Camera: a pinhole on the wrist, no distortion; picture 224 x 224 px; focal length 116.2 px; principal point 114.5 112.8 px. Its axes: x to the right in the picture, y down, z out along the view. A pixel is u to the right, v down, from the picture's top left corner.
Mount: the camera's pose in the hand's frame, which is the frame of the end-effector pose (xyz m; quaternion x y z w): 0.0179 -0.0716 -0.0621 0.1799 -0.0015 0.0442 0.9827
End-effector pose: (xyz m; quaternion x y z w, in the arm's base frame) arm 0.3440 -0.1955 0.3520 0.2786 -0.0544 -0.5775 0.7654
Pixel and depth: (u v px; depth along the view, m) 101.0 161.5 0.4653
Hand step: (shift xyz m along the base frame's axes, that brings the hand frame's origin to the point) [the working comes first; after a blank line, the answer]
In the camera's frame: -0.0541 0.1950 0.4653

-0.2446 -0.1280 0.3521
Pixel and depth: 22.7 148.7 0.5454
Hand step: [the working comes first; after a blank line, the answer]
In the camera's frame: -0.4309 0.1685 0.5454

-0.4629 0.1757 0.4480
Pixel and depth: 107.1 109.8 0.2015
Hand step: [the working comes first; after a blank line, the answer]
In the camera's frame: -0.0128 -0.0052 0.2015

-0.1747 -0.0791 0.0295
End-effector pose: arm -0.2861 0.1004 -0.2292 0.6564 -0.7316 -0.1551 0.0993
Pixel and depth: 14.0 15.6 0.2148
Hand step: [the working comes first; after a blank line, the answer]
In the camera's frame: -0.1858 -0.1797 0.2148

0.3002 0.1244 -0.1765
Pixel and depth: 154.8 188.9 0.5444
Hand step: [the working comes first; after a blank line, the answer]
In the camera's frame: 0.1888 0.3565 0.5444

-0.3010 -0.1170 -0.5180
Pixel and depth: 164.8 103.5 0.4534
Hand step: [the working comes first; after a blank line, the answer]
In the camera's frame: 0.1963 -0.0363 0.4534

0.0818 -0.2089 -0.4308
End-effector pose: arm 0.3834 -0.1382 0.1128 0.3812 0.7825 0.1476 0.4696
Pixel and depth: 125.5 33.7 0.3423
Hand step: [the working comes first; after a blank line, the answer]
In the camera's frame: 0.0324 -0.2330 0.3423

-0.0571 -0.2382 -0.3772
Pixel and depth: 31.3 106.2 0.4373
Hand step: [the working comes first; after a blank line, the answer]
In the camera's frame: -0.3131 -0.0248 0.4373

0.2317 -0.4366 -0.1559
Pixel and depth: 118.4 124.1 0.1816
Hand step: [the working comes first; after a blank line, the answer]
In the camera's frame: 0.0061 0.0177 0.1816

0.0356 -0.0754 -0.1442
